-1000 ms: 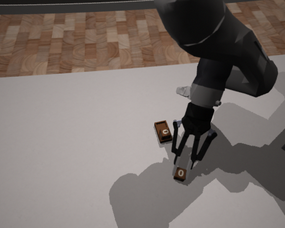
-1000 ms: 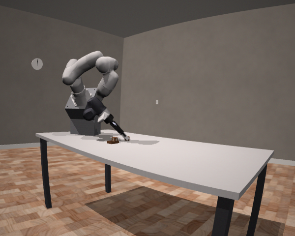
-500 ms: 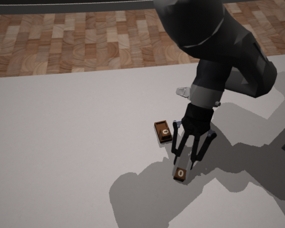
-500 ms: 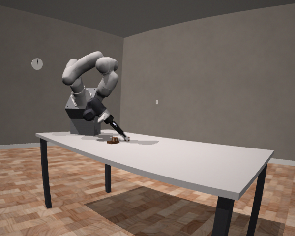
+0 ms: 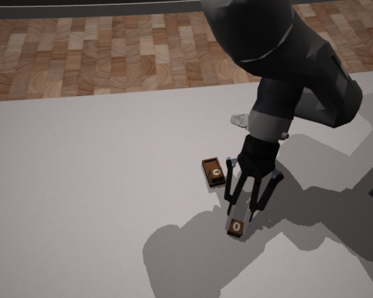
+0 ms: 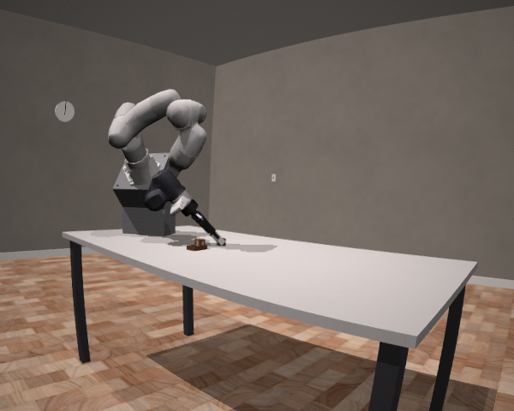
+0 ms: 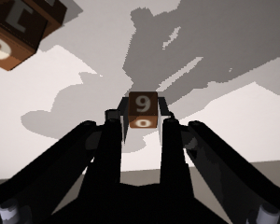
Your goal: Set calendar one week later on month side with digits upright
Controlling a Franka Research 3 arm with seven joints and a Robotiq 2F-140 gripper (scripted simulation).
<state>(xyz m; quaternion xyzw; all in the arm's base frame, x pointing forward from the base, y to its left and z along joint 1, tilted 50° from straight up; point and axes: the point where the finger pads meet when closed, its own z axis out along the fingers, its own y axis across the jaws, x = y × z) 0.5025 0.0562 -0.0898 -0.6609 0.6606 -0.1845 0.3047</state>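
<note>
The cube lies 1 cm ahead of my hand, 2 cm to the left of it and 2 cm below it.
</note>
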